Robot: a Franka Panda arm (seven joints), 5 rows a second.
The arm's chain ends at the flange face. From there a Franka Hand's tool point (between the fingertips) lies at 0.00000 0.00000 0.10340 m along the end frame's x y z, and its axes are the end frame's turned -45 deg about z.
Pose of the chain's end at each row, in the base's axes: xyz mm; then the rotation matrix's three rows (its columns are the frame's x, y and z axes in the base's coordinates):
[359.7, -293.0, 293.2], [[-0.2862, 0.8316, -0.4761], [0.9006, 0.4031, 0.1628], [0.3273, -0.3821, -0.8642]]
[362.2, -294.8, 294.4], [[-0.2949, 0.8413, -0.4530], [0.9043, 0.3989, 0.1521], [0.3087, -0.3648, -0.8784]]
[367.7, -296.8, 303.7], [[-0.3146, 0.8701, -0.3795], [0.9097, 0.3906, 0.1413], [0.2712, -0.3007, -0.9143]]
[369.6, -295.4, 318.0], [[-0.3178, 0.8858, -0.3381], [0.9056, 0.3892, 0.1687], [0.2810, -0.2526, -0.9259]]
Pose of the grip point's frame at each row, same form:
[310.5, -276.2, 203.8], [[-0.7904, 0.3857, -0.4761], [0.3518, 0.9219, 0.1628], [0.5016, -0.0387, -0.8642]]
[315.4, -279.1, 203.6], [[-0.8034, 0.3864, -0.4530], [0.3574, 0.9215, 0.1521], [0.4762, -0.0397, -0.8784]]
[328.5, -282.2, 209.2], [[-0.8377, 0.3928, -0.3795], [0.3671, 0.9195, 0.1413], [0.4044, -0.0209, -0.9143]]
[334.6, -278.0, 222.3], [[-0.8511, 0.4016, -0.3381], [0.3651, 0.9156, 0.1687], [0.3773, 0.0201, -0.9259]]

